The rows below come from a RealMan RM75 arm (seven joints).
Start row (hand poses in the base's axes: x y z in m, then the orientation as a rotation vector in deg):
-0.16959, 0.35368, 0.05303, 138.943, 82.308, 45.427
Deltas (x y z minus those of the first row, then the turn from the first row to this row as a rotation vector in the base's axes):
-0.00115, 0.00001, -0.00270, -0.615, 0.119, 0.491
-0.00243, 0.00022, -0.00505, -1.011, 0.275, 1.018
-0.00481, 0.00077, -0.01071, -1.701, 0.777, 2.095
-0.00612, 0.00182, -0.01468, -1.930, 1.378, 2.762
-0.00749, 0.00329, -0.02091, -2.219, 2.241, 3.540
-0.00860, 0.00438, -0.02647, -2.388, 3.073, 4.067
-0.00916, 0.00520, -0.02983, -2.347, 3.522, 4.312
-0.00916, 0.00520, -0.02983, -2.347, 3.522, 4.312
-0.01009, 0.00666, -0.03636, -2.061, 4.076, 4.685
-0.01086, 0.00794, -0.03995, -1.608, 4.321, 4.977
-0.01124, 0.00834, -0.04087, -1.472, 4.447, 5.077
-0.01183, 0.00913, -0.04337, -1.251, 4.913, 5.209
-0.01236, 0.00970, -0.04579, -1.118, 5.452, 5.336
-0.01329, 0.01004, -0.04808, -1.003, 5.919, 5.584
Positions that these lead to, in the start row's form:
-0.17074, 0.35369, 0.05033, 138.317, 83.031, 44.845
-0.17202, 0.35390, 0.04798, 137.856, 83.800, 44.429
-0.17440, 0.35445, 0.04232, 137.123, 85.424, 43.479
-0.17571, 0.35550, 0.03835, 137.017, 86.523, 42.745
-0.17708, 0.35697, 0.03212, 136.981, 87.862, 41.682
-0.17819, 0.35806, 0.02656, 137.144, 88.855, 40.703
-0.17875, 0.35888, 0.02320, 137.351, 89.337, 40.283
-0.17875, 0.35888, 0.02320, 137.351, 89.337, 40.283
-0.17968, 0.36034, 0.01667, 137.741, 90.024, 39.987
-0.18045, 0.36162, 0.01308, 138.086, 90.493, 40.174
-0.18083, 0.36202, 0.01216, 138.220, 90.669, 40.173
-0.18142, 0.36281, 0.00966, 138.637, 91.009, 39.866
-0.18195, 0.36338, 0.00724, 139.041, 91.368, 39.393
-0.18288, 0.36372, 0.00495, 139.308, 91.863, 39.007

